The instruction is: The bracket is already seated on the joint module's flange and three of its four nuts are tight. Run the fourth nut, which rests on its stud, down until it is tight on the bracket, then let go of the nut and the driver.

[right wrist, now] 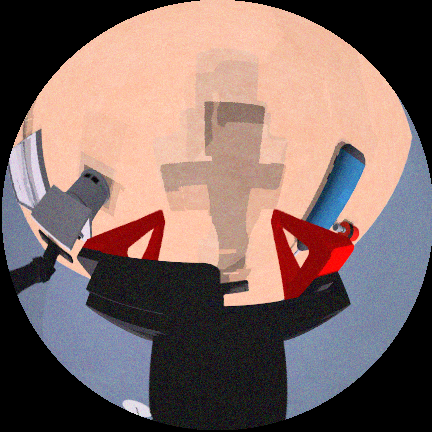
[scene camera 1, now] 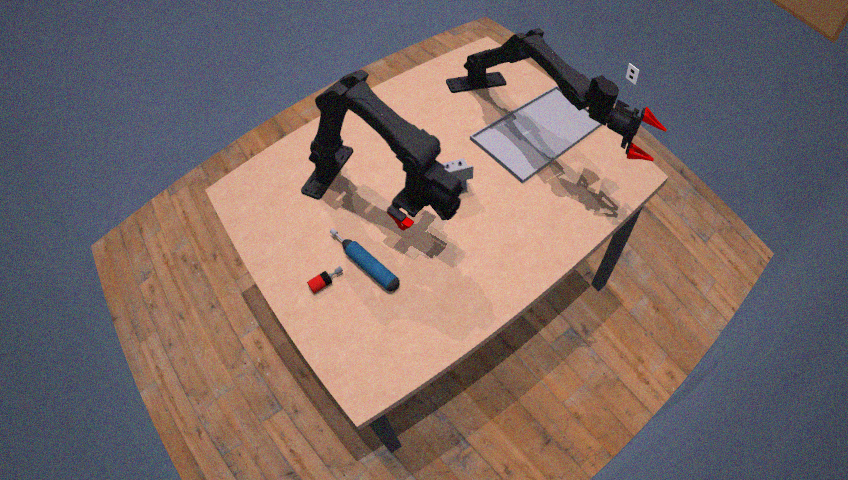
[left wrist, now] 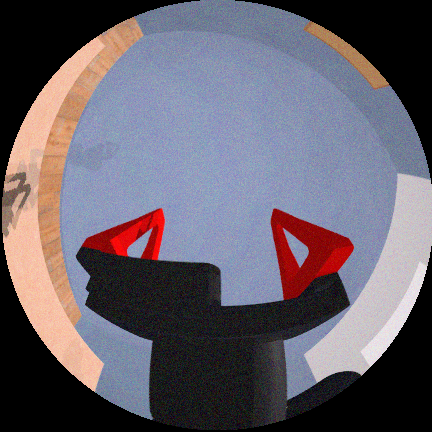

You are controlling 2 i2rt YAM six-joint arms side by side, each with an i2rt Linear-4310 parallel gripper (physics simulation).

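Pixels of known places: left gripper, between the fingertips: (scene camera 1: pixel 659 145) (left wrist: pixel 217 214); right gripper, between the fingertips: (right wrist: pixel 217 215) (scene camera 1: pixel 413 215); left arm's base, origin of its link: (right wrist: pixel 54 245) (scene camera 1: pixel 476 82); right arm's base, origin of its link: (scene camera 1: pixel 327 171).
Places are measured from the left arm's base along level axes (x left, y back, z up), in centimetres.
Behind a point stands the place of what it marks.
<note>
The grey joint module (scene camera 1: pixel 468 183) @[y -43.1, x -18.2, z 2.1 cm] (right wrist: pixel 99 189) @[y -43.5, x -22.7, z 1.6 cm] stands on the table with its bracket (scene camera 1: pixel 457 164) @[y -39.6, x -19.7, z 6.6 cm] (right wrist: pixel 62 212) @[y -45.0, x -21.2, z 8.2 cm]. In scene camera 1 my right arm partly hides them. Two dark nut spots show on the bracket's pale face; which nut is the fourth, and how tight it is, I cannot tell. A long blue driver (scene camera 1: pixel 370 264) @[y -61.5, x -48.2, z 4.0 cm] (right wrist: pixel 338 185) @[y -62.5, x -44.9, z 3.2 cm] lies on the table. A short red driver (scene camera 1: pixel 317 283) @[y -62.7, x -62.2, z 3.1 cm] (right wrist: pixel 355 231) @[y -63.1, x -61.9, z 2.8 cm] lies beside it. My right gripper (right wrist: pixel 217 215) @[y -51.9, x -34.9, z 5.6 cm] is open and empty above the table, between module and blue driver. My left gripper (scene camera 1: pixel 659 144) @[y -64.3, x 27.6, z 30.5 cm] (left wrist: pixel 217 214) @[y -64.3, x 27.6, z 30.5 cm] is open and empty, far from them.
A pale, dark-edged panel (scene camera 1: pixel 562 115) @[y -22.3, x 22.5, z 0.4 cm] (right wrist: pixel 22 175) lies on the table (scene camera 1: pixel 416 356) @[y -86.2, x -43.4, z 0.0 cm] beyond the module, below my left arm. My left gripper hangs near the table's right edge. A white socket plate (scene camera 1: pixel 631 73) shows behind it.
</note>
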